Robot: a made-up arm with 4 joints.
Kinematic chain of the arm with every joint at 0, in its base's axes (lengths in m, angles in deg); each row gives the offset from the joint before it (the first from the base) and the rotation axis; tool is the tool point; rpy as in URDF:
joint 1: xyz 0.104 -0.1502 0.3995 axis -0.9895 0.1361 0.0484
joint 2: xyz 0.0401 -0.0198 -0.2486 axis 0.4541 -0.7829 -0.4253
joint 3: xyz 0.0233 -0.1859 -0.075 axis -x
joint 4: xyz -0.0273 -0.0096 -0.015 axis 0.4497 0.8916 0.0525
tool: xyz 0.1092 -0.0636 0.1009 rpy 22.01 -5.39 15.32
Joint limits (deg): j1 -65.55..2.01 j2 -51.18..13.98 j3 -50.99..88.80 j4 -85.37..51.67
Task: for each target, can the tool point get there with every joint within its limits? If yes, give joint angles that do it. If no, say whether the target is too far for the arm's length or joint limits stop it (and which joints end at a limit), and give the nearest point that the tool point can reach.
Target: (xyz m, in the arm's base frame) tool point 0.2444 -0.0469 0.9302
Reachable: no: joint limits stop it (at a limit: joint 1, joint 2) | nearest point 0.2380 -0.0247 0.2542 | short by 0.676 m
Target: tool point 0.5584 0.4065 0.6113
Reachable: no: too far | nearest point 0.3117 0.0599 0.2139 | short by 0.582 m
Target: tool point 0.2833 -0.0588 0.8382
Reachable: no: joint limits stop it (at a limit: joint 1, joint 2) | nearest point 0.2463 -0.0274 0.2538 | short by 0.586 m
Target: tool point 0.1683 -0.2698 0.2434
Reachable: yes | joints -7.16 -42.19 16.49 -75.07
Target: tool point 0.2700 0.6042 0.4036
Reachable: no: too far | nearest point 0.1338 0.1494 0.1912 | short by 0.520 m
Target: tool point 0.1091 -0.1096 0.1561
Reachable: yes | joints -46.96 -3.22 21.29 -73.82
